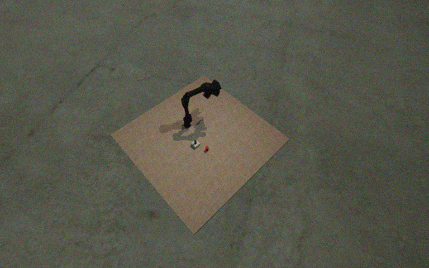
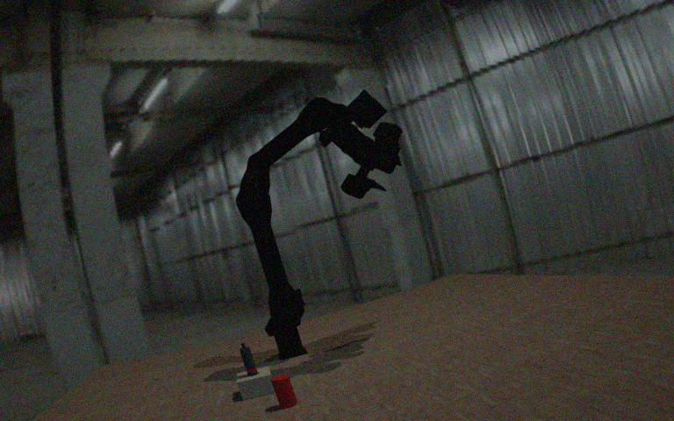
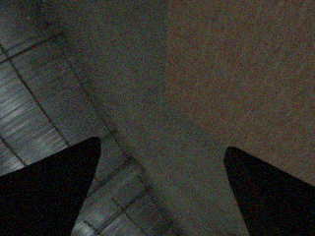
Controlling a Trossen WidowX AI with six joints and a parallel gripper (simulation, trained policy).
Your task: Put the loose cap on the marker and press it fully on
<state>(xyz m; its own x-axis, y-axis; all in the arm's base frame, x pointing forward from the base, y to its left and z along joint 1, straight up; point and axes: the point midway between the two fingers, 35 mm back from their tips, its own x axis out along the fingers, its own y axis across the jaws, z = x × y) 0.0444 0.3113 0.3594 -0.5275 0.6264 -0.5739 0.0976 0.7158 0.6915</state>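
Right now the red cap is 380 mm to the right of my gripper tip, 340 mm ahead of it and 310 mm below it. Round my gripper tip: holder block: 430 mm to the right, 320 mm below, 220 mm ahead.
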